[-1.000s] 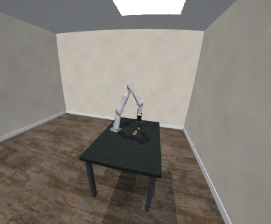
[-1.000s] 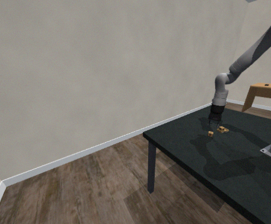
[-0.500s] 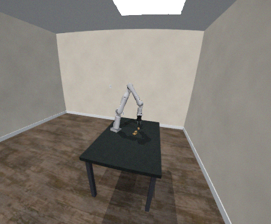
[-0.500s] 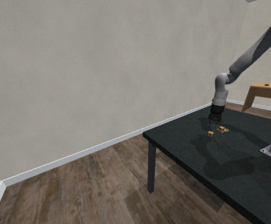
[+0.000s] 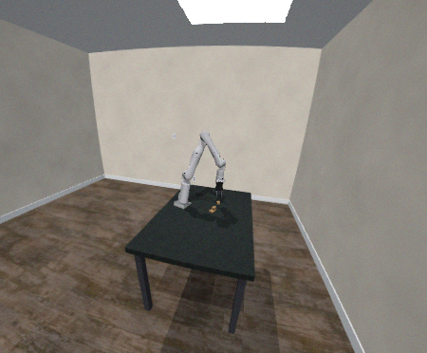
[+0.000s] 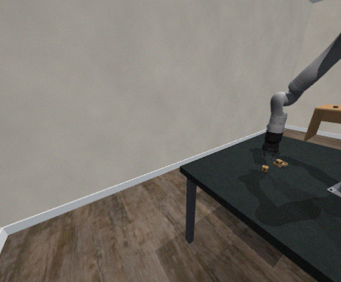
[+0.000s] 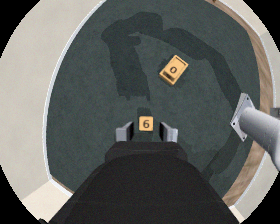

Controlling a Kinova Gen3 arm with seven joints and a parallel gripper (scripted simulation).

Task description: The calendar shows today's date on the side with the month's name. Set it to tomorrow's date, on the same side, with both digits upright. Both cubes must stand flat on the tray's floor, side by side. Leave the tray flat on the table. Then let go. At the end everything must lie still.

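My gripper is now 90 mm above the wooden date cube.
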